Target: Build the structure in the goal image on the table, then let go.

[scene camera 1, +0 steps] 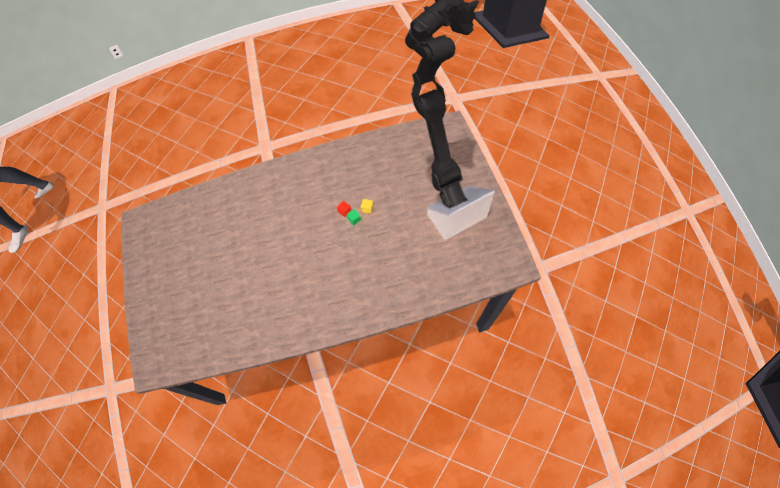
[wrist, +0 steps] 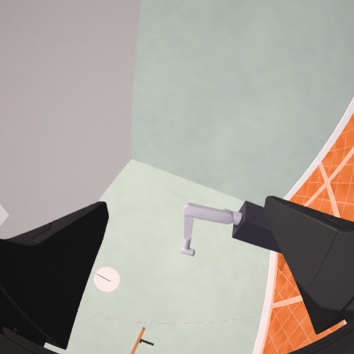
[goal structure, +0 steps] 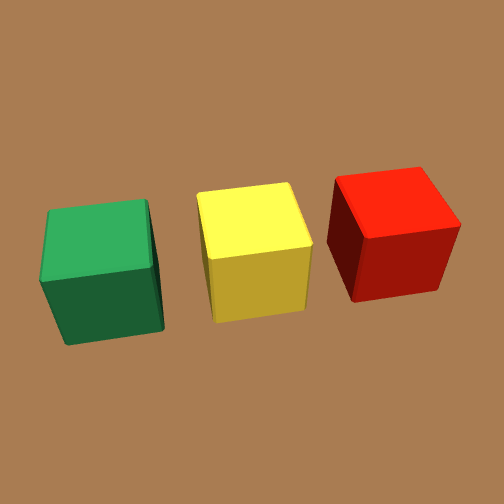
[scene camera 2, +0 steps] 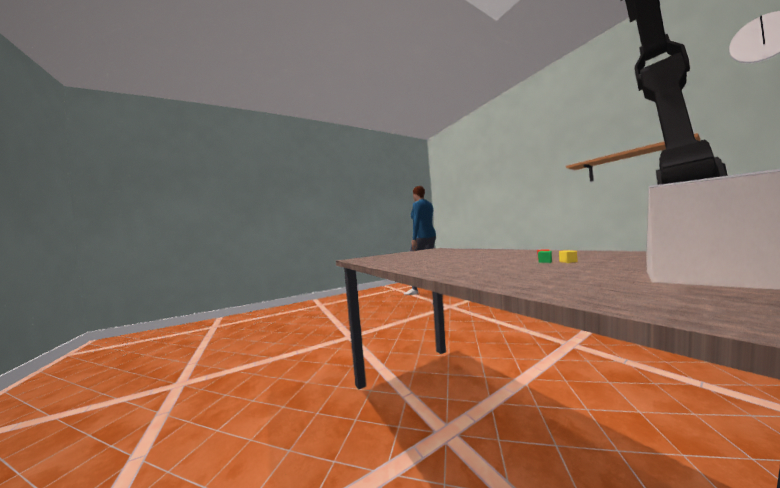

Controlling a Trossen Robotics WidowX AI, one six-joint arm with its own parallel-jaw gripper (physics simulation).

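Where they show: arm's base, link origin: [scene camera 1: 456, 202] [scene camera 2: 697, 214].
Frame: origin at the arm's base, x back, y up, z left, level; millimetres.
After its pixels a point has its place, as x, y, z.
A red cube [scene camera 1: 343, 208] @[-318, -84, -175] [scene camera 2: 541, 250] @[-317, -83, -169] and a green cube [scene camera 1: 353, 216] @[-300, -83, -133] [scene camera 2: 544, 257] @[-294, -100, -122] lie on the table [scene camera 1: 241, 276] @[-728, -116, -107] [scene camera 2: 488, 276] @[-335, -116, 136], very close together or touching at a corner. A yellow cube [scene camera 1: 366, 206] @[-246, -84, -149] [scene camera 2: 568, 256] @[-236, -98, -139] lies a little apart from them, on the side of the arm's base. In scene camera 2 the green cube hides most of the red one. My gripper [wrist: 187, 207] is open and empty, with its fingers wide apart. It is raised high, away from the cubes and facing the walls.
The arm stands on a pale block [scene camera 1: 463, 217] @[0, -11, 53] [scene camera 2: 713, 230] @[13, -27, 52] on the table. A dark pedestal [scene camera 1: 513, 20] stands on the floor beyond the table. The wrist view shows a grey jointed arm [wrist: 207, 212] on a dark base. A person [scene camera 2: 423, 218] stands beyond the table.
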